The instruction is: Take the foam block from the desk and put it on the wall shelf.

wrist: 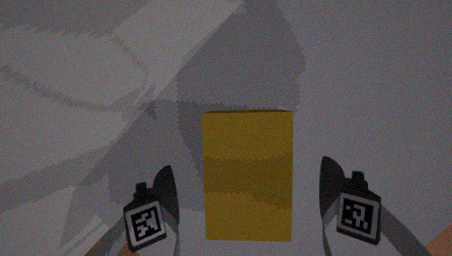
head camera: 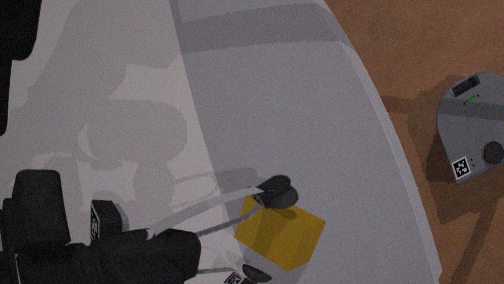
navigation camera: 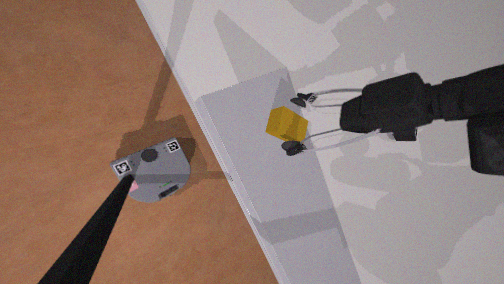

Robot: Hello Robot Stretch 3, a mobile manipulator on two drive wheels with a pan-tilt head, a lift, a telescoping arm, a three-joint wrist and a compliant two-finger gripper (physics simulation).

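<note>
The yellow foam block [head camera: 287, 240] [navigation camera: 286, 122] [wrist: 248, 145] rests on the pale desk top [head camera: 280, 100] [navigation camera: 240, 155] [wrist: 380, 75], in from the desk's edge. My gripper [head camera: 267, 233] [navigation camera: 295, 124] [wrist: 246, 181] is open. In the wrist view its two fingertips stand left and right of the block, with a gap on each side, and the block lies between them in the picture. In the head view one fingertip overlaps the block's upper corner. Their exact height over the block is hard to tell. The wall shelf cannot be made out in these views.
The desk edge runs along the brown floor [head camera: 425, 40] [navigation camera: 60, 75]. My grey wheeled base [head camera: 462, 130] [navigation camera: 160, 177] stands on the floor beyond that edge, with the black mast [navigation camera: 95, 235] beside it. The dark wrist and arm [navigation camera: 480, 90] reach over the desk. Broad shadows cross the desk top.
</note>
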